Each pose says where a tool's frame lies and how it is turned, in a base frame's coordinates. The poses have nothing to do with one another.
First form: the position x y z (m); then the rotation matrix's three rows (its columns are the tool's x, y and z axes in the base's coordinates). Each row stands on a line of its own.
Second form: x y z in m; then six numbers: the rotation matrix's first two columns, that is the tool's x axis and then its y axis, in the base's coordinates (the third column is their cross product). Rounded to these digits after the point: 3 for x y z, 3 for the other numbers.
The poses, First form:
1:
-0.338 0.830 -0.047
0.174 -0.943 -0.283
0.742 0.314 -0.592
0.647 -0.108 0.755
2:
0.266 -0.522 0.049
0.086 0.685 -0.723
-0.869 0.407 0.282
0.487 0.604 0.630
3:
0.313 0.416 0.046
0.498 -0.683 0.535
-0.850 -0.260 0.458
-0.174 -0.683 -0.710
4:
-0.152 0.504 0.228
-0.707 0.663 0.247
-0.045 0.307 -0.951
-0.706 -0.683 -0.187
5:
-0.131 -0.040 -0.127
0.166 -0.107 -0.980
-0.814 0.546 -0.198
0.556 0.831 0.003
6:
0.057 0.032 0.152
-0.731 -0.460 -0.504
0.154 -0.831 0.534
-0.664 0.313 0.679
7:
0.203 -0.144 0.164
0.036 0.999 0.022
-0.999 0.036 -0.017
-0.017 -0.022 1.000
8:
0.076 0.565 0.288
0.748 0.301 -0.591
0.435 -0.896 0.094
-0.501 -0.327 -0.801
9:
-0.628 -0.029 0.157
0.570 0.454 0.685
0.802 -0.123 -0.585
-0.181 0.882 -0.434
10:
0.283 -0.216 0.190
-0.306 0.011 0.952
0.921 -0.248 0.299
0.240 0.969 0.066
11:
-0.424 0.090 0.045
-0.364 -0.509 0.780
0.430 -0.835 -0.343
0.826 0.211 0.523
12:
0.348 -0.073 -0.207
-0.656 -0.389 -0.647
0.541 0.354 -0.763
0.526 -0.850 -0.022
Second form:
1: -0.338 0.830 -0.047 0.174 0.742 0.647 -0.943 0.314 -0.108
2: 0.266 -0.522 0.049 0.086 -0.869 0.487 0.685 0.407 0.604
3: 0.313 0.416 0.046 0.498 -0.850 -0.174 -0.683 -0.260 -0.683
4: -0.152 0.504 0.228 -0.707 -0.045 -0.706 0.663 0.307 -0.683
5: -0.131 -0.040 -0.127 0.166 -0.814 0.556 -0.107 0.546 0.831
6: 0.057 0.032 0.152 -0.731 0.154 -0.664 -0.460 -0.831 0.313
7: 0.203 -0.144 0.164 0.036 -0.999 -0.017 0.999 0.036 -0.022
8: 0.076 0.565 0.288 0.748 0.435 -0.501 0.301 -0.896 -0.327
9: -0.628 -0.029 0.157 0.570 0.802 -0.181 0.454 -0.123 0.882
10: 0.283 -0.216 0.190 -0.306 0.921 0.240 0.011 -0.248 0.969
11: -0.424 0.090 0.045 -0.364 0.430 0.826 -0.509 -0.835 0.211
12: 0.348 -0.073 -0.207 -0.656 0.541 0.526 -0.389 0.354 -0.850
